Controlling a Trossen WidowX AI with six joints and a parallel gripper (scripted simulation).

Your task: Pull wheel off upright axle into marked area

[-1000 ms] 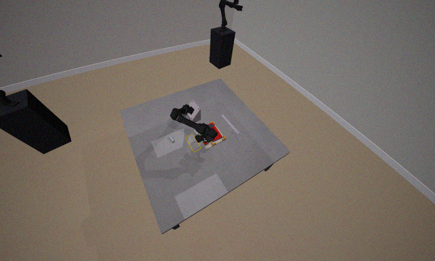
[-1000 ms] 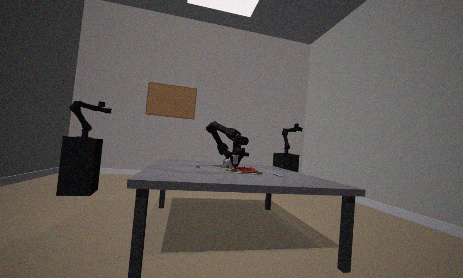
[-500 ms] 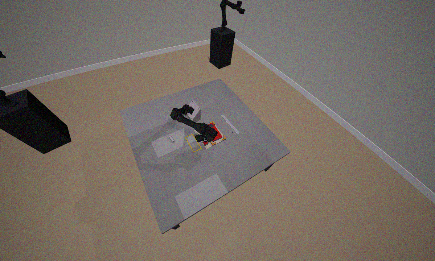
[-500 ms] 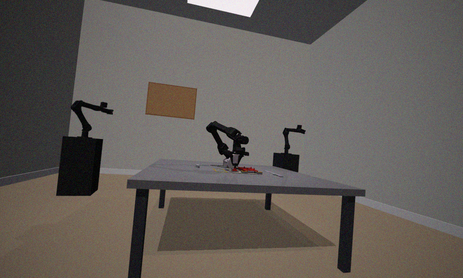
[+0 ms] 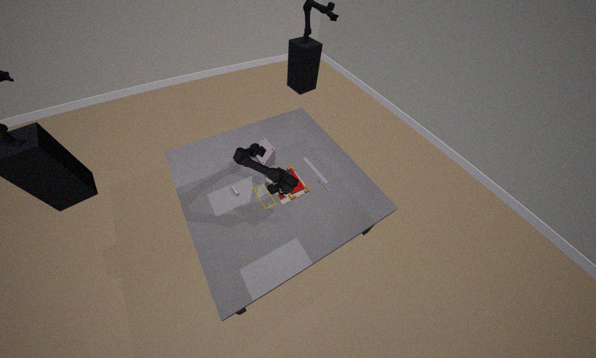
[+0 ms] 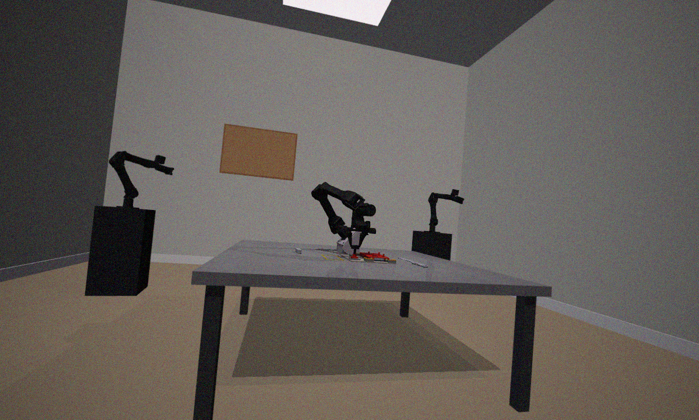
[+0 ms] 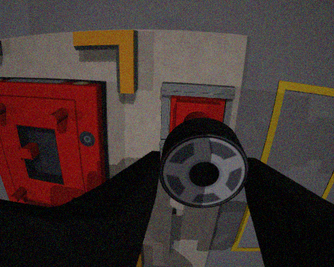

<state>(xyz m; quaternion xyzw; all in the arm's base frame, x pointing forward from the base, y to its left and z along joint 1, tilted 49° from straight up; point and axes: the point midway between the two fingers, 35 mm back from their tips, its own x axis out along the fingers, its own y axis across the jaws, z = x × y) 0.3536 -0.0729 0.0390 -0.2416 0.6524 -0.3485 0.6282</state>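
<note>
Now: gripper tip 3 cm above the axle. Round my gripper tip: white block: 23 cm behind, 24 cm to the right, 6 cm below; then wheel: right at my gripper tip; then white strip: 4 cm behind, 35 cm to the left, 6 cm below.
</note>
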